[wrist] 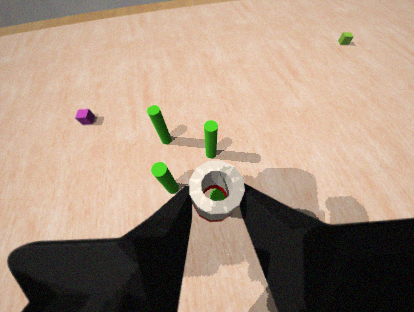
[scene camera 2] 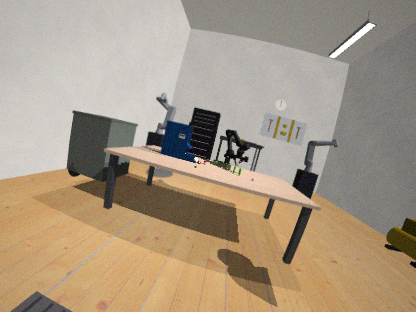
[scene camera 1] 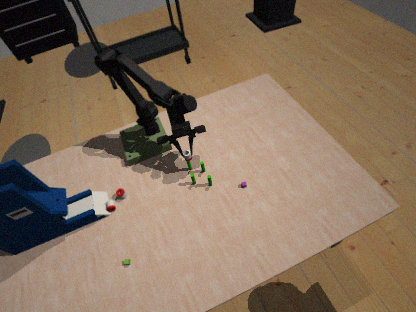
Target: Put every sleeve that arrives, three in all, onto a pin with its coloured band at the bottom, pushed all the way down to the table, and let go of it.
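Observation:
My gripper (scene camera 1: 188, 154) (wrist: 214, 190) is shut on a white sleeve (scene camera 1: 187, 154) (wrist: 200, 187), held upright with its red band at the lower end. Through its hole in the wrist view a green pin top (wrist: 217, 194) shows; in scene camera 1 the pin (scene camera 1: 189, 165) stands below the sleeve. Whether the pin tip is inside the bore, I cannot tell. Three bare green pins (scene camera 1: 203, 167) (scene camera 1: 193, 179) (scene camera 1: 210, 180) stand beside it; they also show in the wrist view (wrist: 159, 125) (wrist: 211, 140) (wrist: 165, 177). Two more red-banded sleeves (scene camera 1: 120, 193) (scene camera 1: 111, 206) lie at the chute's end.
A blue dispenser (scene camera 1: 35, 210) (scene camera 2: 177, 140) with a white chute (scene camera 1: 80, 207) stands on the table (scene camera 1: 300, 175) (scene camera 2: 280, 187). A purple cube (scene camera 1: 244, 184) (wrist: 85, 116) and a lime green block (scene camera 1: 127, 262) (wrist: 345, 38) lie on the table. The arm's green base plate (scene camera 1: 135, 147) is behind the pins.

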